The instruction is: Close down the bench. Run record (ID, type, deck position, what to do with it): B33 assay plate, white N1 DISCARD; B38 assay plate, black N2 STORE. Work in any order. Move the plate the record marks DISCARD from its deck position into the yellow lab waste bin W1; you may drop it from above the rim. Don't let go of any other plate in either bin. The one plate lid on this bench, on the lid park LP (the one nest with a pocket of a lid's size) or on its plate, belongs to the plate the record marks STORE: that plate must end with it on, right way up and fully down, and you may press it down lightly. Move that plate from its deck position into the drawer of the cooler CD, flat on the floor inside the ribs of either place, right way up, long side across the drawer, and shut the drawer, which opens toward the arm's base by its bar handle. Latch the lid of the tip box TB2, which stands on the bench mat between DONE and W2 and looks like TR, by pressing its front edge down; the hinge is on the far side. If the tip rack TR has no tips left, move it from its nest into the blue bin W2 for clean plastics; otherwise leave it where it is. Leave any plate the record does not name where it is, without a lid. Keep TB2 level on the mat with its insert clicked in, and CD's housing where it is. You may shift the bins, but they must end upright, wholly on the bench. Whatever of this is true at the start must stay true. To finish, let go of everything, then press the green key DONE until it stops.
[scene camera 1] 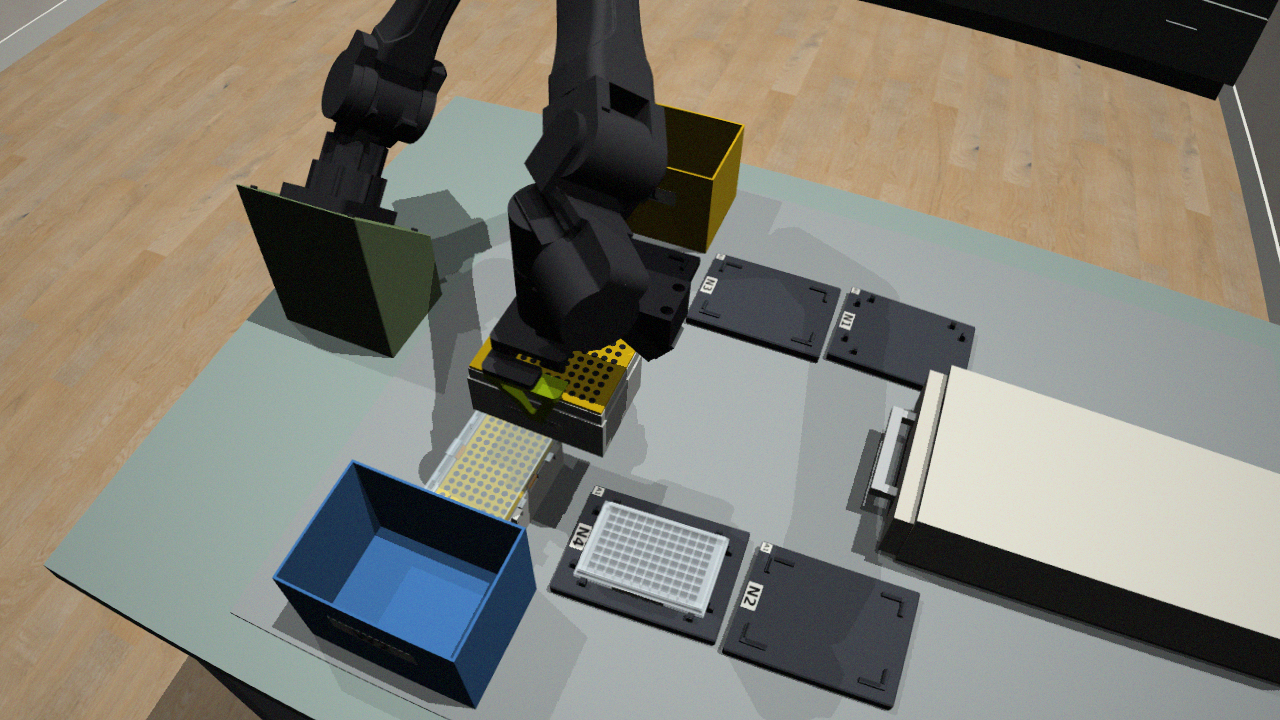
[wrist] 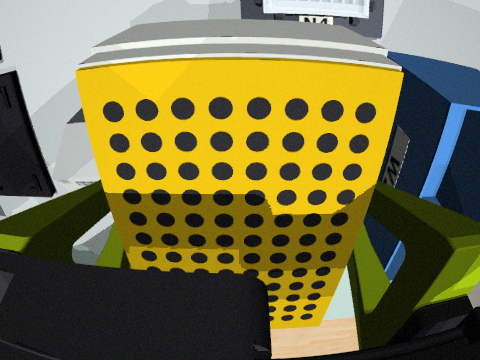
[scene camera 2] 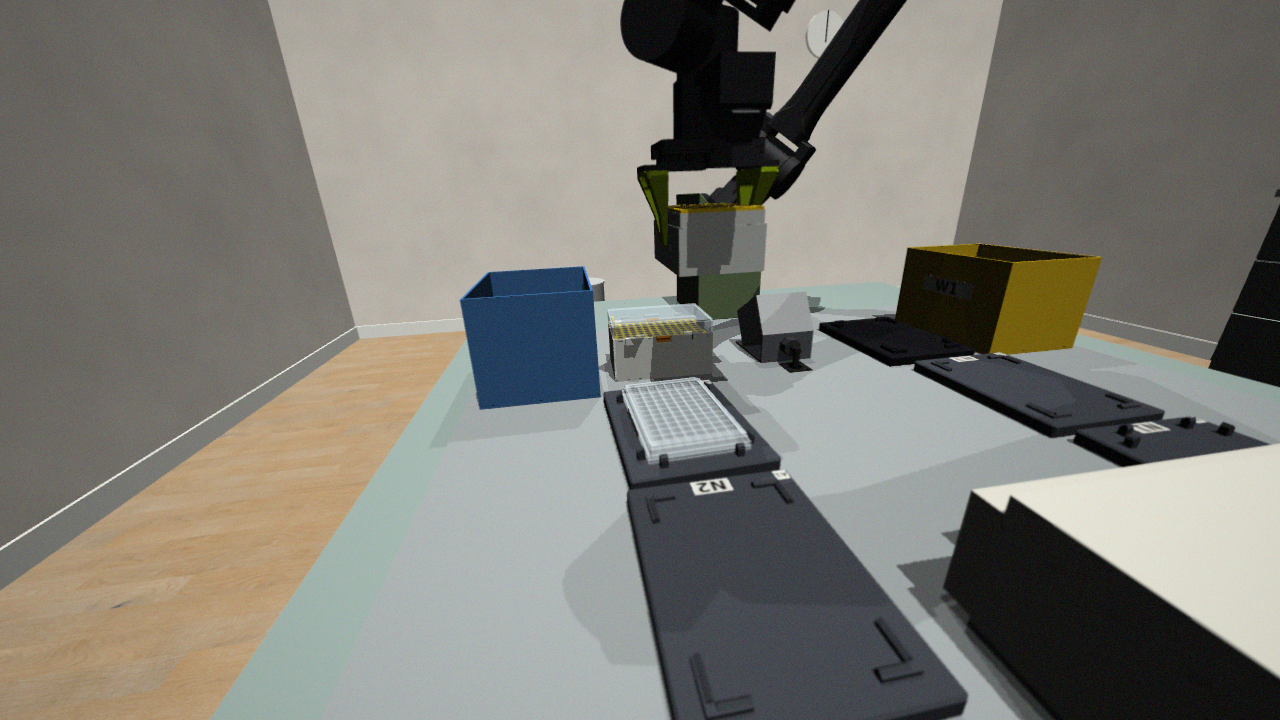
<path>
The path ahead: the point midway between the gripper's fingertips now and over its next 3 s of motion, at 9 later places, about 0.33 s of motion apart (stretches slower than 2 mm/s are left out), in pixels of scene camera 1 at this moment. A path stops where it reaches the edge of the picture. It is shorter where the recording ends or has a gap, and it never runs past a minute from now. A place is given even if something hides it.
My gripper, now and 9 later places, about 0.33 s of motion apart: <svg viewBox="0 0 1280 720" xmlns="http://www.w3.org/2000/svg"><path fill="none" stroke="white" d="M558 383L532 402L519 414L497 431L477 449L457 462L436 482L415 498L392 516L386 524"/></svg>
</path>
